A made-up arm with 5 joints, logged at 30 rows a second.
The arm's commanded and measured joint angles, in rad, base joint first. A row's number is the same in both.
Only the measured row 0 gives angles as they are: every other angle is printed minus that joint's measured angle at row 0.
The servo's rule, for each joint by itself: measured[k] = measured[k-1] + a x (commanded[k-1-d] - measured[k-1]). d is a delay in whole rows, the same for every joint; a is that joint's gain. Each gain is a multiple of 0.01, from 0.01 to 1. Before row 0 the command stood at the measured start. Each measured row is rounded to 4 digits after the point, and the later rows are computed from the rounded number. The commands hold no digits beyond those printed.
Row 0, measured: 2.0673, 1.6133, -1.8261, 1.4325, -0.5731
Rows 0 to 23, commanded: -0.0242, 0.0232, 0.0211, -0.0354, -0.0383; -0.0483, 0.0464, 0.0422, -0.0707, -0.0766; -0.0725, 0.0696, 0.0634, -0.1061, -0.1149; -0.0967, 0.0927, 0.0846, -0.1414, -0.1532; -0.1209, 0.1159, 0.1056, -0.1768, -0.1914; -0.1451, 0.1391, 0.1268, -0.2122, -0.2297; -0.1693, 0.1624, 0.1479, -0.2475, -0.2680; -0.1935, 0.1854, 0.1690, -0.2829, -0.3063; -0.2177, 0.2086, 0.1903, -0.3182, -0.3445; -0.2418, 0.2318, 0.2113, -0.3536, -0.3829; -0.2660, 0.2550, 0.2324, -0.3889, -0.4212; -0.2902, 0.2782, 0.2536, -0.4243, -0.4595; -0.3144, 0.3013, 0.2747, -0.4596, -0.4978; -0.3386, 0.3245, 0.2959, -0.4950, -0.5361; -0.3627, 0.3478, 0.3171, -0.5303, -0.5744; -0.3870, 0.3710, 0.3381, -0.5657, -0.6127; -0.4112, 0.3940, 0.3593, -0.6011, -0.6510; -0.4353, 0.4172, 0.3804, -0.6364, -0.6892; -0.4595, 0.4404, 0.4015, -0.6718, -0.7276; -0.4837, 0.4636, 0.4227, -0.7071, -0.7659; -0.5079, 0.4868, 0.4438, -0.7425, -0.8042; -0.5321, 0.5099, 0.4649, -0.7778, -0.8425; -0.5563, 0.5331, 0.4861, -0.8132, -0.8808; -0.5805, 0.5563, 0.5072, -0.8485, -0.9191
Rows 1 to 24, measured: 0.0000, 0.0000, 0.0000, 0.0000, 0.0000; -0.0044, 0.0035, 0.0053, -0.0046, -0.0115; -0.0123, 0.0099, 0.0145, -0.0132, -0.0310; -0.0231, 0.0189, 0.0267, -0.0253, -0.0562; -0.0363, 0.0300, 0.0412, -0.0404, -0.0853; -0.0515, 0.0429, 0.0573, -0.0581, -0.1171; -0.0683, 0.0573, 0.0747, -0.0781, -0.1509; -0.0865, 0.0731, 0.0930, -0.1001, -0.1860; -0.1058, 0.0899, 0.1120, -0.1239, -0.2221; -0.1259, 0.1077, 0.1316, -0.1492, -0.2588; -0.1468, 0.1263, 0.1515, -0.1758, -0.2960; -0.1683, 0.1456, 0.1717, -0.2035, -0.3336; -0.1902, 0.1655, 0.1922, -0.2322, -0.3714; -0.2126, 0.1859, 0.2128, -0.2618, -0.4093; -0.2353, 0.2067, 0.2336, -0.2921, -0.4473; -0.2582, 0.2279, 0.2545, -0.3231, -0.4854; -0.2814, 0.2494, 0.2754, -0.3546, -0.5236; -0.3048, 0.2711, 0.2964, -0.3866, -0.5618; -0.3283, 0.2930, 0.3174, -0.4191, -0.6000; -0.3519, 0.3151, 0.3384, -0.4520, -0.6383; -0.3756, 0.3374, 0.3595, -0.4852, -0.6766; -0.3994, 0.3598, 0.3806, -0.5186, -0.7149; -0.4233, 0.3823, 0.4017, -0.5523, -0.7532; -0.4472, 0.4049, 0.4228, -0.5862, -0.7915
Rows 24 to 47, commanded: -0.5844, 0.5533, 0.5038, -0.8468, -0.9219; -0.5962, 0.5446, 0.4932, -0.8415, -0.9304; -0.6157, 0.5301, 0.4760, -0.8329, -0.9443; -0.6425, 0.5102, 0.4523, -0.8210, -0.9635; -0.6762, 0.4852, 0.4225, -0.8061, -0.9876; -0.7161, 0.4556, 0.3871, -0.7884, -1.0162; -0.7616, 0.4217, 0.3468, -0.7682, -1.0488; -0.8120, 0.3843, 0.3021, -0.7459, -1.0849; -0.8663, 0.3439, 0.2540, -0.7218, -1.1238; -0.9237, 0.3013, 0.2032, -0.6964, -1.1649; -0.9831, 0.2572, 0.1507, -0.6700, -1.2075; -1.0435, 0.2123, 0.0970, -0.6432, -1.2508; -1.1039, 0.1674, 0.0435, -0.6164, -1.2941; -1.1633, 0.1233, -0.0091, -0.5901, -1.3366; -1.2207, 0.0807, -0.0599, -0.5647, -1.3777; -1.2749, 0.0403, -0.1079, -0.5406, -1.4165; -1.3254, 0.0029, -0.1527, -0.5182, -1.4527; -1.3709, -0.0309, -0.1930, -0.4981, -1.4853; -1.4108, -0.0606, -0.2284, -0.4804, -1.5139; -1.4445, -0.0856, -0.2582, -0.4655, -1.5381; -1.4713, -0.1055, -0.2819, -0.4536, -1.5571; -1.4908, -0.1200, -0.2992, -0.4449, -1.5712; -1.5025, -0.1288, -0.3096, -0.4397, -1.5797; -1.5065, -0.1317, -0.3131, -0.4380, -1.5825
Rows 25 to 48, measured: -0.4712, 0.4276, 0.4439, -0.6203, -0.8298; -0.4916, 0.4465, 0.4589, -0.6497, -0.8574; -0.5104, 0.4612, 0.4675, -0.6746, -0.8793; -0.5294, 0.4715, 0.4696, -0.6952, -0.8988; -0.5498, 0.4773, 0.4653, -0.7116, -0.9182; -0.5726, 0.4785, 0.4546, -0.7239, -0.9390; -0.5984, 0.4751, 0.4377, -0.7323, -0.9622; -0.6278, 0.4671, 0.4150, -0.7370, -0.9882; -0.6610, 0.4547, 0.3868, -0.7382, -1.0172; -0.6980, 0.4381, 0.3536, -0.7361, -1.0492; -0.7386, 0.4176, 0.3160, -0.7309, -1.0839; -0.7826, 0.3935, 0.2747, -0.7230, -1.1210; -0.8296, 0.3663, 0.2303, -0.7126, -1.1599; -0.8790, 0.3365, 0.1836, -0.7001, -1.2002; -0.9302, 0.3045, 0.1354, -0.6858, -1.2411; -0.9825, 0.2709, 0.0866, -0.6701, -1.2821; -1.0351, 0.2363, 0.0380, -0.6533, -1.3224; -1.0874, 0.2013, -0.0097, -0.6357, -1.3615; -1.1384, 0.1665, -0.0555, -0.6178, -1.3986; -1.1874, 0.1324, -0.0987, -0.5999, -1.4332; -1.2337, 0.0997, -0.1386, -0.5824, -1.4647; -1.2765, 0.0689, -0.1744, -0.5657, -1.4924; -1.3151, 0.0406, -0.2056, -0.5500, -1.5160; -1.3488, 0.0152, -0.2316, -0.5357, -1.5351
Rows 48 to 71, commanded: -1.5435, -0.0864, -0.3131, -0.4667, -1.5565; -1.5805, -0.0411, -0.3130, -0.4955, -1.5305; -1.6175, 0.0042, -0.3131, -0.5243, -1.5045; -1.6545, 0.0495, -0.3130, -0.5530, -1.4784; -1.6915, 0.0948, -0.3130, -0.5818, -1.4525; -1.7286, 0.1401, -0.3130, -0.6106, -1.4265; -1.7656, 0.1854, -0.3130, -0.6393, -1.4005; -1.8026, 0.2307, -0.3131, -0.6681, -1.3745; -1.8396, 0.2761, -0.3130, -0.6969, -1.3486; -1.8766, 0.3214, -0.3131, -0.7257, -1.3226; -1.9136, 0.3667, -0.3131, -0.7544, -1.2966; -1.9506, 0.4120, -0.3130, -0.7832, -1.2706; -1.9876, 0.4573, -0.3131, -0.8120, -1.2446; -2.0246, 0.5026, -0.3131, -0.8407, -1.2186; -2.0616, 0.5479, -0.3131, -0.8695, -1.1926; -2.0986, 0.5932, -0.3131, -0.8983, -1.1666; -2.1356, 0.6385, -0.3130, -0.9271, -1.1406; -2.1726, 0.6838, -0.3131, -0.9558, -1.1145; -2.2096, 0.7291, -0.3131, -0.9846, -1.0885; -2.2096, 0.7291, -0.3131, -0.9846, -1.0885; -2.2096, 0.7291, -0.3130, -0.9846, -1.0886; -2.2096, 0.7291, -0.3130, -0.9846, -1.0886; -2.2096, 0.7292, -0.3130, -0.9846, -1.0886; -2.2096, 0.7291, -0.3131, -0.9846, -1.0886
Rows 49 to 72, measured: -1.3772, -0.0068, -0.2520, -0.5230, -1.5493; -1.4071, -0.0187, -0.2673, -0.5157, -1.5515; -1.4383, -0.0221, -0.2787, -0.5131, -1.5452; -1.4706, -0.0182, -0.2873, -0.5146, -1.5330; -1.5037, -0.0080, -0.2937, -0.5196, -1.5166; -1.5375, 0.0074, -0.2985, -0.5277, -1.4974; -1.5719, 0.0273, -0.3021, -0.5385, -1.4761; -1.6068, 0.0510, -0.3048, -0.5516, -1.4534; -1.6420, 0.0780, -0.3069, -0.5667, -1.4297; -1.6776, 0.1077, -0.3084, -0.5836, -1.4054; -1.7134, 0.1398, -0.3096, -0.6021, -1.3806; -1.7494, 0.1738, -0.3105, -0.6219, -1.3554; -1.7856, 0.2095, -0.3111, -0.6429, -1.3300; -1.8220, 0.2467, -0.3116, -0.6649, -1.3044; -1.8585, 0.2851, -0.3120, -0.6878, -1.2787; -1.8951, 0.3245, -0.3123, -0.7114, -1.2529; -1.9317, 0.3648, -0.3125, -0.7357, -1.2270; -1.9684, 0.4059, -0.3126, -0.7606, -1.2011; -2.0052, 0.4476, -0.3127, -0.7860, -1.1751; -2.0420, 0.4898, -0.3128, -0.8118, -1.1491; -2.0722, 0.5257, -0.3129, -0.8343, -1.1309; -2.0969, 0.5562, -0.3129, -0.8538, -1.1182; -2.1172, 0.5821, -0.3129, -0.8708, -1.1093; -2.1338, 0.6042, -0.3129, -0.8856, -1.1031
